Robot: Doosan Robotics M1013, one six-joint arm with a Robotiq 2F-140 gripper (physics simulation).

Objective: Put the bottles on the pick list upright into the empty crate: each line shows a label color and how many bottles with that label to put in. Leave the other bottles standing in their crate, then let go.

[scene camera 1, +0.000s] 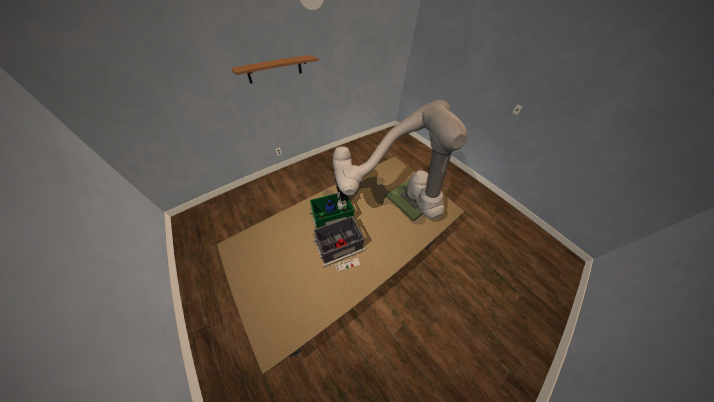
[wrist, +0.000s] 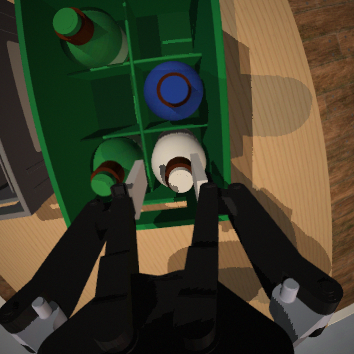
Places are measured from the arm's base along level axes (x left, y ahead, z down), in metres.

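Pixels of known places: gripper, fingertip midpoint: (scene camera 1: 340, 200) (wrist: 167, 168); arm's base, link origin: (scene camera 1: 414, 196).
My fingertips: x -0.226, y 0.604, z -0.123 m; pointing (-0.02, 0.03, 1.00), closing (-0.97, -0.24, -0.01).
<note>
For each thing: its top centre in the pictures, then the offset to it from my fingertips. Level surfaces: height alone.
- green crate, top centre: (wrist: 122, 98) (scene camera 1: 331, 204) dx +0.012, dy +0.080, dz -0.012 m
- blue bottle, top centre: (wrist: 173, 89) (scene camera 1: 329, 201) dx -0.034, dy +0.071, dz +0.001 m
- white bottle, top centre: (wrist: 180, 181) (scene camera 1: 341, 198) dx -0.007, dy -0.018, dz +0.001 m
- red bottle, top centre: (scene camera 1: 341, 240) dx +0.277, dy +0.168, dz +0.001 m
- pick list, top centre: (scene camera 1: 347, 264) dx +0.381, dy +0.185, dz +0.162 m
- wooden table, surface height: dz +0.164 m
The green crate (scene camera 1: 314, 212) (wrist: 223, 110) holds a blue bottle (scene camera 1: 330, 206) (wrist: 174, 107), a white bottle (scene camera 1: 342, 205) (wrist: 165, 154) and two green bottles, one at the upper left (wrist: 100, 47) and one at the lower left (wrist: 120, 154) in the wrist view. All stand in compartments. A red bottle (scene camera 1: 341, 243) stands in the dark grey crate (scene camera 1: 327, 257) (wrist: 31, 172). The pick list (scene camera 1: 347, 264) shows green and red marks; its numbers are unreadable. My gripper (wrist: 167, 168) is partly open and empty at the white bottle's neck; its right finger overlaps the neck, its left is beside the divider.
The two crates stand side by side on the wooden table (scene camera 1: 285, 280). Thin dividers and the crate's walls surround the bottles. The arm's green base plate (scene camera 1: 403, 205) is at the right of the table. A wall shelf (scene camera 1: 275, 65) hangs behind.
</note>
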